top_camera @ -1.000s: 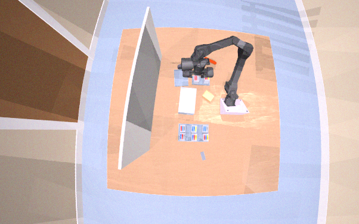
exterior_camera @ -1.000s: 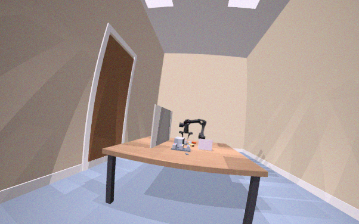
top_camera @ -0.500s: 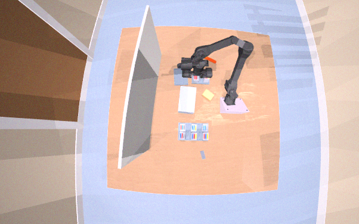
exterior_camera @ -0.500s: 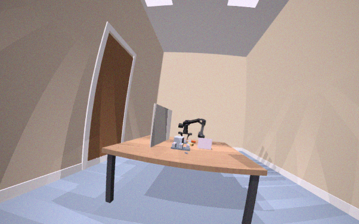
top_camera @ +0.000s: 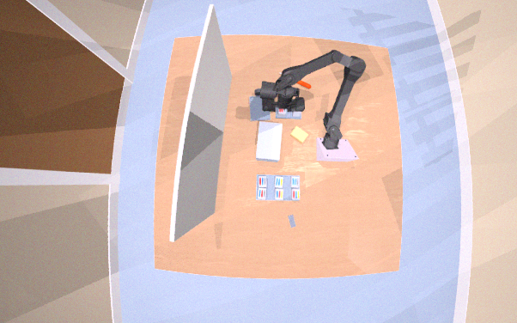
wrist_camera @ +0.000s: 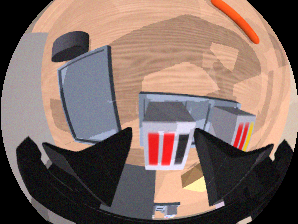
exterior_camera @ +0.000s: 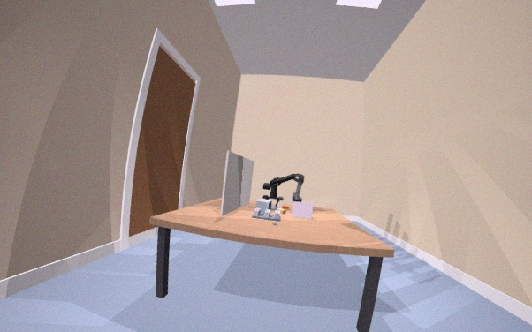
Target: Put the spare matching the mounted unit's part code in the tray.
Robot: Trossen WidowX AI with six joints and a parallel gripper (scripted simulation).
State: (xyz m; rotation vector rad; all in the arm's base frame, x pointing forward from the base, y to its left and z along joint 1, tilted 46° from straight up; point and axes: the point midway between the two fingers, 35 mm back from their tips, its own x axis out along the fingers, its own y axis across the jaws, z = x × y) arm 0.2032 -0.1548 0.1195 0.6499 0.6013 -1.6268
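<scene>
The low grey holder is 40 mm behind my gripper tip and 20 mm below it. Also, from my gripper tip: flat grey tray (100 mm ahead, 30 mm to the right, 20 mm below); tall grey panel (300 mm ahead, 110 mm to the left, 200 mm above).
</scene>
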